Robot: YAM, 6 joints.
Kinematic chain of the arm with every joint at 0, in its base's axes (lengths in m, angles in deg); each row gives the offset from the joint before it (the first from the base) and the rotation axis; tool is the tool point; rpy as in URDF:
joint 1: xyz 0 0 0.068 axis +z
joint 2: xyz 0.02 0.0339 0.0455 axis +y
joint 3: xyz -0.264 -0.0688 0 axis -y
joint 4: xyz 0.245 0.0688 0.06 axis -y
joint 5: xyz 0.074 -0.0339 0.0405 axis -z
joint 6: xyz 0.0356 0 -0.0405 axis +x
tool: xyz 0 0 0 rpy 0 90 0
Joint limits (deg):
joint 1: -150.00..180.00
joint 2: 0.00..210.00
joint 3: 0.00..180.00
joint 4: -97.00..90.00
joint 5: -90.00..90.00
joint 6: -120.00..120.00
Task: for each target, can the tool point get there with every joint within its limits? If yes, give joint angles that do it. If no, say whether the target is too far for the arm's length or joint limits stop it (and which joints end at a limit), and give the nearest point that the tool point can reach.
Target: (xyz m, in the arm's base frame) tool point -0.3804 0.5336 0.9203
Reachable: no: too far | nearest point -0.2364 0.3316 0.6052 | short by 0.401 m
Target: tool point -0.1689 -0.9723 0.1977
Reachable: no: too far | nearest point -0.1101 -0.6340 0.1678 | short by 0.345 m
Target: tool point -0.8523 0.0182 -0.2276
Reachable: no: too far | nearest point -0.5990 0.0128 -0.1238 | short by 0.274 m
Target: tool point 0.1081 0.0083 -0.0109
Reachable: yes | joints -0.40 123.79 19.85 -18.41 -14.70 99.53
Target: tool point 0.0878 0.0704 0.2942
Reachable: yes | joints 52.81 27.37 35.74 -30.00 50.35 61.18
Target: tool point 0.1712 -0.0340 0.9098
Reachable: no: too far | nearest point 0.1366 -0.0271 0.7279 | short by 0.185 m
